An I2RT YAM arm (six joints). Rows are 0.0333 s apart.
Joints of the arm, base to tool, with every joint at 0 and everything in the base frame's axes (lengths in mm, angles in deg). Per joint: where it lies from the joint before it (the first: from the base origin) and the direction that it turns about. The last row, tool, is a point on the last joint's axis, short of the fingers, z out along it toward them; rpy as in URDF.
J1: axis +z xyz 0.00 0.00 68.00
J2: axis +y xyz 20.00 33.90 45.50
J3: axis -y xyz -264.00 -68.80 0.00
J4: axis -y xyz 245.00 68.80 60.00
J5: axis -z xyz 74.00 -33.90 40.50
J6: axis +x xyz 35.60 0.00 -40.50
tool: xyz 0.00 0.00 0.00 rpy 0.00 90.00 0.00
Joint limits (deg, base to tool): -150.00..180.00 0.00..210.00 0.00..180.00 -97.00..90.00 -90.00..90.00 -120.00..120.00
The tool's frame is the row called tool.
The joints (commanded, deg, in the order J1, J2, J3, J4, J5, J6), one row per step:
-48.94 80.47 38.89 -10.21 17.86 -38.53
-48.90 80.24 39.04 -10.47 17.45 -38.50
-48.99 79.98 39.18 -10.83 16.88 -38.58
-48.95 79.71 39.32 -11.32 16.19 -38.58
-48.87 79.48 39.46 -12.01 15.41 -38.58
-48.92 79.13 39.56 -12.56 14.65 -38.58
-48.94 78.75 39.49 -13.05 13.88 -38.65
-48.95 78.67 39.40 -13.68 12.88 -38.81
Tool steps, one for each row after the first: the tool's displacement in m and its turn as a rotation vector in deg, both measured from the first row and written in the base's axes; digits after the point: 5 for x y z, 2 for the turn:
0.00030 0.00031 0.00138 0.13 -0.34 0.27
0.00006 0.00046 0.00271 0.38 -0.65 0.59
0.00022 0.00119 0.00391 0.79 -1.01 1.06
0.00039 0.00226 0.00470 1.44 -1.26 1.62
0.00004 0.00301 0.00597 1.91 -1.65 2.04
-0.00055 0.00425 0.00656 2.43 -1.95 2.54
-0.00096 0.00557 0.00560 3.41 -2.04 3.24

